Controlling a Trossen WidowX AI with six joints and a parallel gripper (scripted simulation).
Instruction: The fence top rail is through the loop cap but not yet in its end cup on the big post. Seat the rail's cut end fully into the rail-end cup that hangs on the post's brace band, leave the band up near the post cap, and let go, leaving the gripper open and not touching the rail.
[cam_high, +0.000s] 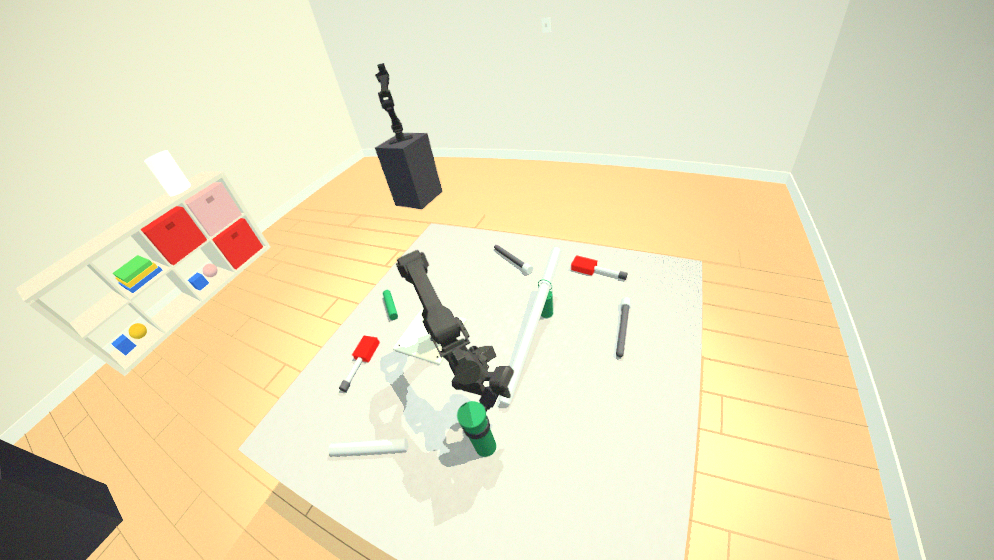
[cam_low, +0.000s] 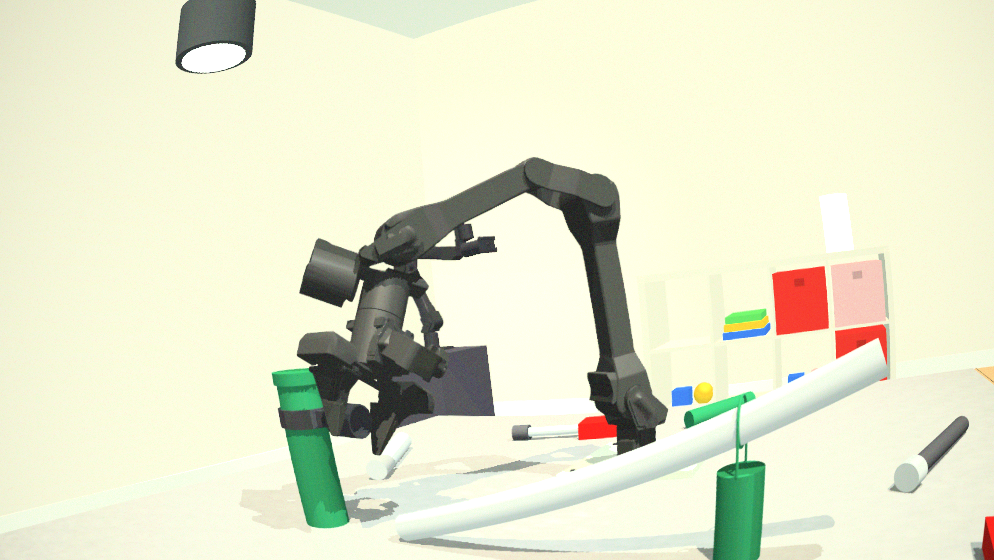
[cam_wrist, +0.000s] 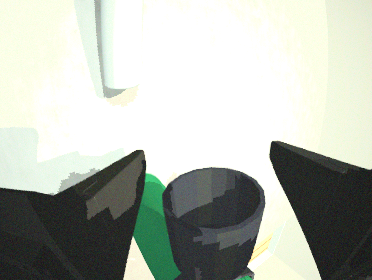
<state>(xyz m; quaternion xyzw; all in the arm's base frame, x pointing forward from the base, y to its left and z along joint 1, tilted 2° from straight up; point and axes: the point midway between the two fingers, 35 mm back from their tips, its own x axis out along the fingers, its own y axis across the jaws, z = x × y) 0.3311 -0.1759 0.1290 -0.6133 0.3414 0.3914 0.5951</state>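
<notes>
Right now the rail-end cup is 10 mm behind my gripper tip, 40 mm to the right of it and 30 mm above it. Also, from my gripper tip: small green post: 40 mm behind, 420 mm to the left, 20 mm below; small green cylinder: 640 mm behind, 220 mm to the left, 100 mm below; short white tube: 310 mm behind, 270 mm to the right, 100 mm below.
</notes>
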